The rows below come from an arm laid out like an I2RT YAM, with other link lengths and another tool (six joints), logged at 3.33 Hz.
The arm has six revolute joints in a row. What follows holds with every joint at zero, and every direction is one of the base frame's. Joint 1 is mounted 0.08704 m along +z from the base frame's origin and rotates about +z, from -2.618 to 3.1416 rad. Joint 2 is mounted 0.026 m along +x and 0.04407 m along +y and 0.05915 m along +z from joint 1 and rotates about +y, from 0 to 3.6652 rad. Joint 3 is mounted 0.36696 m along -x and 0.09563 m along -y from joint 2 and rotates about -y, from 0 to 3.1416 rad. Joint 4 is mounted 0.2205 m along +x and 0.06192 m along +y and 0.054 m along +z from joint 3 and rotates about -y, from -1.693 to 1.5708 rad. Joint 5 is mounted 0.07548 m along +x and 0.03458 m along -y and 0.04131 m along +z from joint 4 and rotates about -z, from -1.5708 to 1.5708 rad. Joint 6 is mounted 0.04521 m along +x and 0.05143 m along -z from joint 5 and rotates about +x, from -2.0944 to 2.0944 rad. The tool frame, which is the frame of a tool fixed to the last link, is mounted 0.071 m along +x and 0.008 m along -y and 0.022 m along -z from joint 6; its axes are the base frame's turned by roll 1.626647, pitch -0.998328 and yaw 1.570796 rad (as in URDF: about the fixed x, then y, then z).
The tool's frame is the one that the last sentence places.
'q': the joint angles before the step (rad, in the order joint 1, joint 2, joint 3, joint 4, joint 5, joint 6). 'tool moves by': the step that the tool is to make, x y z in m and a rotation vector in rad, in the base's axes. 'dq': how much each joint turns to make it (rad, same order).
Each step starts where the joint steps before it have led.
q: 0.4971 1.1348 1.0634 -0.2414 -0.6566 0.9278
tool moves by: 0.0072 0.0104 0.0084 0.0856 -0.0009 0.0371
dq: 0.0000 0.0250 -0.0248 0.1425 -0.0555 0.0805
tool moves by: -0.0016 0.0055 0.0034 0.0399 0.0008 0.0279
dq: 0.0135 0.0032 -0.0184 0.0683 -0.0210 0.0424
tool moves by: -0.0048 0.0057 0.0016 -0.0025 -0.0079 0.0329
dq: 0.0288 0.0027 0.0089 -0.0066 -0.0030 -0.0091
